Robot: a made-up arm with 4 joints.
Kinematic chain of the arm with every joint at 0, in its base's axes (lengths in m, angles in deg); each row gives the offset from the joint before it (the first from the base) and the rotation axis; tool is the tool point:
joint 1: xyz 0 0 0.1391 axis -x
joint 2: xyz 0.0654 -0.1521 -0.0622 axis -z
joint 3: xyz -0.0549 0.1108 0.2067 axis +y
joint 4: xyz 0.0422 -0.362 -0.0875 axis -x
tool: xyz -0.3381 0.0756 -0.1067
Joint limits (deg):
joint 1: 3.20..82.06
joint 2: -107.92..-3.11
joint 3: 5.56..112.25
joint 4: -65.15..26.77
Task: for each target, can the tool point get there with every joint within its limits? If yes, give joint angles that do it. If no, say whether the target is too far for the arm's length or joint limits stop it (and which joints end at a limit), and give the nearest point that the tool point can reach.
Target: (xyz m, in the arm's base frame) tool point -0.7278 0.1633 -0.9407
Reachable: no: too far | nearest point -0.2928 -0.3599 0.1318 | short by 1.270 m
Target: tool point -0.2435 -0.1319 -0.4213
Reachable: no: joint limits stop it (at a limit: joint 1, joint 2, joint 3) | nearest point -0.2928 -0.3661 0.1290 | short by 0.600 m
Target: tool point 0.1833 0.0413 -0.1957
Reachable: no: joint limits stop it (at a limit: joint 1, joint 2, joint 3) | nearest point 0.3937 -0.4368 0.1220 | short by 0.611 m
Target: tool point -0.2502 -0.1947 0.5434
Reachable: yes | joints 33.43 -17.00 40.24 -31.90
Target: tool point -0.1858 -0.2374 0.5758
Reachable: yes | joints 38.29 -31.70 32.76 -35.89
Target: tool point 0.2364 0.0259 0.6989
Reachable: yes | joints 54.98 -97.97 61.90 -33.91
